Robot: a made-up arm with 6 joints. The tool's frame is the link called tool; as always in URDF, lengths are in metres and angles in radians.
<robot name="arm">
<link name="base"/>
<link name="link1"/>
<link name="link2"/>
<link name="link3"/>
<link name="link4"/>
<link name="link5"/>
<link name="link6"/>
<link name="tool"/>
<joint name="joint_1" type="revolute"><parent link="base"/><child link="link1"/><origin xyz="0.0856 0.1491 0.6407" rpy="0.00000 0.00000 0.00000"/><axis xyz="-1 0 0"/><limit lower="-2.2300" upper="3.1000" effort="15" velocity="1.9"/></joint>
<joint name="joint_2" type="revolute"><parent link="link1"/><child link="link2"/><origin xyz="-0.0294 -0.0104 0.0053" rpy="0.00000 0.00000 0.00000"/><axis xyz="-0.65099 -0.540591 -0.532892"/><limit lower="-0.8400" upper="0.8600" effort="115" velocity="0.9"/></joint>
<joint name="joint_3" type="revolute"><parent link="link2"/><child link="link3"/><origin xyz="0.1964 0.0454 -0.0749" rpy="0.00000 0.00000 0.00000"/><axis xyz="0 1 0"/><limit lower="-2.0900" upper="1.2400" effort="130" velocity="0.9"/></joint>
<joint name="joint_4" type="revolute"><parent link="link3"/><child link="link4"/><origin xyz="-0.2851 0.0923 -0.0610" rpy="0.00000 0.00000 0.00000"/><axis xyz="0.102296 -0.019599 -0.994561"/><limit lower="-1.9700" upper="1.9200" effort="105" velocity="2.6"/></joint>
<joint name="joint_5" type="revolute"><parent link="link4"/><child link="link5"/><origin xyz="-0.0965 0.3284 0.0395" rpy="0.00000 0.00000 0.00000"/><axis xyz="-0.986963 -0.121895 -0.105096"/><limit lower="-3.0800" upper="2.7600" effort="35" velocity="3"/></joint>
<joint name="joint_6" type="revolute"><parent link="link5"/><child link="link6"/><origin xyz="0.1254 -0.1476 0.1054" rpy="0.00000 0.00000 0.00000"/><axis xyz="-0.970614 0.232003 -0.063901"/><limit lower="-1.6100" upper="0.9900" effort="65" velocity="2.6"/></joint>
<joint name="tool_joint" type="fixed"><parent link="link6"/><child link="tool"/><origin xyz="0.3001 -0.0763 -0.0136" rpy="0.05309 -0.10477 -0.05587"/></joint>
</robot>
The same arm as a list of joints. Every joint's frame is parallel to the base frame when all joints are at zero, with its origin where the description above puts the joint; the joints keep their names.
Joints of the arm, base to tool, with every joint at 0 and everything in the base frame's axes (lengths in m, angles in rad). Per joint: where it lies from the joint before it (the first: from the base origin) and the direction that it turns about. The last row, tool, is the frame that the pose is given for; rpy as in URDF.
joint_1: axis -1 0 0 offset 0.0856 0.1491 0.6407
joint_2: axis -0.65099 -0.540591 -0.532892 offset -0.0294 -0.0104 0.0053
joint_3: axis 0 1 0 offset 0.1964 0.0454 -0.0749
joint_4: axis 0.102296 -0.019599 -0.994561 offset -0.2851 0.0923 -0.0610
joint_5: axis -0.986963 -0.121895 -0.105096 offset -0.0965 0.3284 0.0395
joint_6: axis -0.970614 0.232003 -0.063901 offset 0.1254 -0.1476 0.1054
tool: offset 0.3001 -0.0763 -0.0136 rpy 0.0531 -0.1048 -0.0559
Joint limits (rad, base to tool): -2.2300..3.1000 -0.8400..0.8600 -2.0900..1.2400 -1.9700..1.9200 -3.0800..2.7600 -1.6100..0.9900

